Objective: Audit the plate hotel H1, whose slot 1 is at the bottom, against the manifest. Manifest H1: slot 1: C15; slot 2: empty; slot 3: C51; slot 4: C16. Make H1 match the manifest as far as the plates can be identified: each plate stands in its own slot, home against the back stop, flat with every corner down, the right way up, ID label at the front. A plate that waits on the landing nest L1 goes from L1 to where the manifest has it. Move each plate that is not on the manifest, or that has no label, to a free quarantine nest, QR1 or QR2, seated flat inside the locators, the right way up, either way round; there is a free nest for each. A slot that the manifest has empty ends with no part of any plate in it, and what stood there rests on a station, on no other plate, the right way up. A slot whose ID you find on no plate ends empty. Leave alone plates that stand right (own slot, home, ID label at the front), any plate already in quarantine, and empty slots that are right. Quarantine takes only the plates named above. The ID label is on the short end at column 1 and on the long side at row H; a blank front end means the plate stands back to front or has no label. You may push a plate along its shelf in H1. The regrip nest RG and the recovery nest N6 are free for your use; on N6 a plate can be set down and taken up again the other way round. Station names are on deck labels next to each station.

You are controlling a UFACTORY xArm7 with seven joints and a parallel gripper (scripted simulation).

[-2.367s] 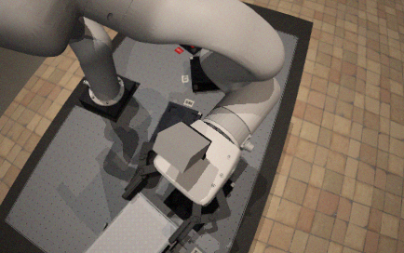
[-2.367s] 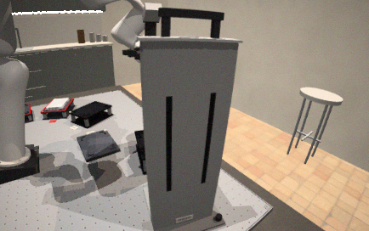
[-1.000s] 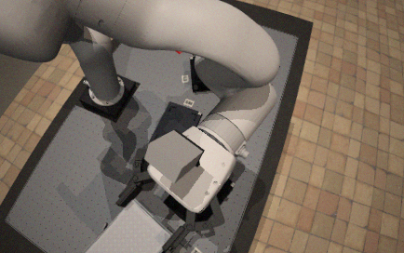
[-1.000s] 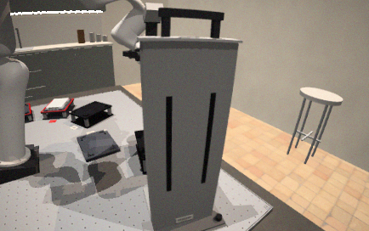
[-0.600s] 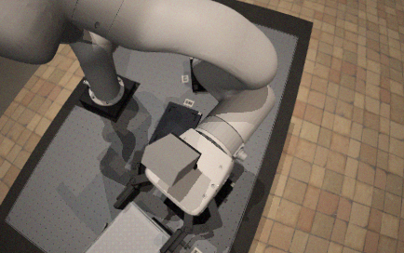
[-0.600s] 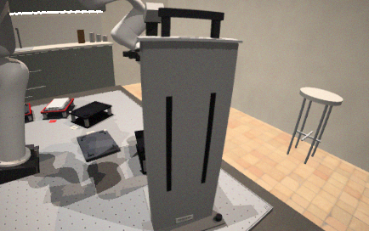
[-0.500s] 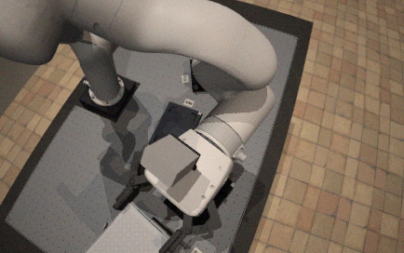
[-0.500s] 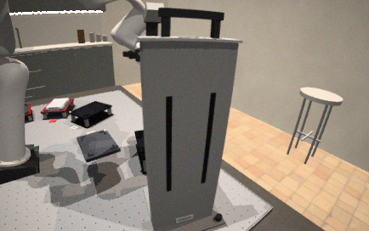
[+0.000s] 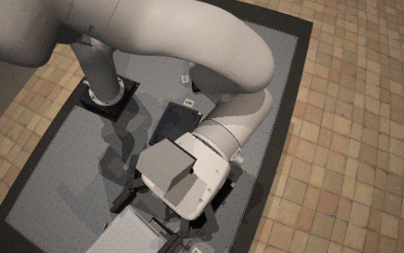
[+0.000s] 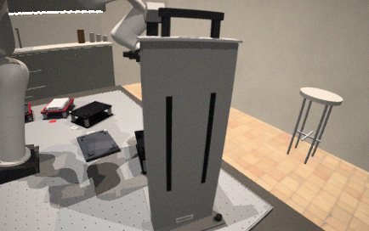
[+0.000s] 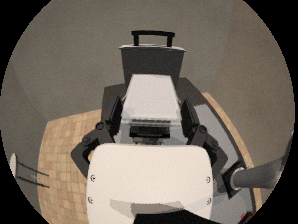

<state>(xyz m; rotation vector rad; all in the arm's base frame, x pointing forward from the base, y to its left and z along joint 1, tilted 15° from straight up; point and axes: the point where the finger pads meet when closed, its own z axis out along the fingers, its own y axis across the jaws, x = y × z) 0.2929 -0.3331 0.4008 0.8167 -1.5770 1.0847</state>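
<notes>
Right now the white plate is 20 mm behind my hand, 50 mm to the right of it and 20 mm below it. Round my hand: H1 deck label: 80 mm ahead, 50 mm to the right, 340 mm below; tall grey tower: 60 mm behind, 140 mm to the right, 150 mm below.
</notes>
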